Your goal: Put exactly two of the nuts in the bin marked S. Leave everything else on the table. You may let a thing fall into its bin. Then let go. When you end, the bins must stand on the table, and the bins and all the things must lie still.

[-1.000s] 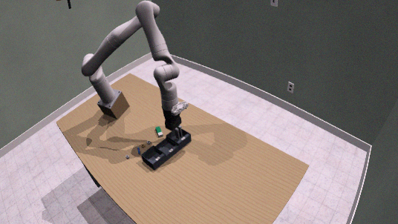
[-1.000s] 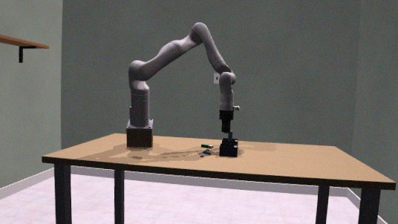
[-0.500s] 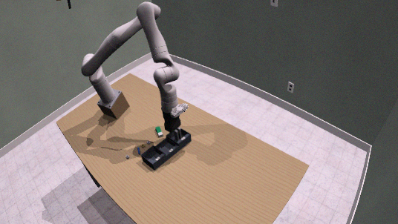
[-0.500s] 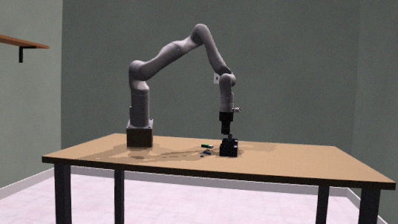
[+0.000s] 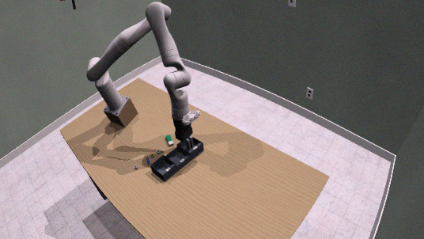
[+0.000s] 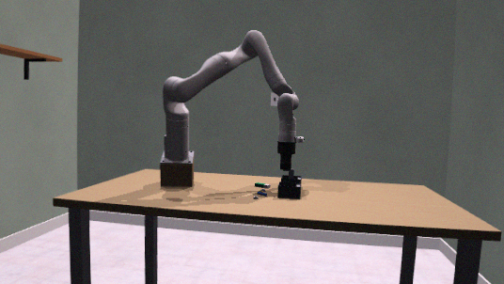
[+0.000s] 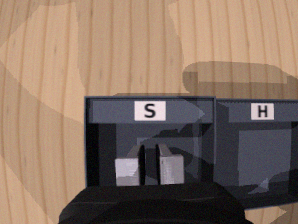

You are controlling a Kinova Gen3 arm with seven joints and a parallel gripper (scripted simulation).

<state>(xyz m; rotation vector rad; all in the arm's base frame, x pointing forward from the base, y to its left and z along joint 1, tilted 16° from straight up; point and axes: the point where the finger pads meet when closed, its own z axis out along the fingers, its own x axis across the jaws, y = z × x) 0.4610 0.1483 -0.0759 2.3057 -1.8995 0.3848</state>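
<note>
Right now my hand is 16 cm to the left of the brass-coloured nut, 9 cm past it and 3 cm above it. The rest, counted from my hand: blue rod: 19 cm to the right, 8 cm behind, 3 cm below; then bin: 8 cm to the right, 1 cm below, 1 cm ahead.
</note>
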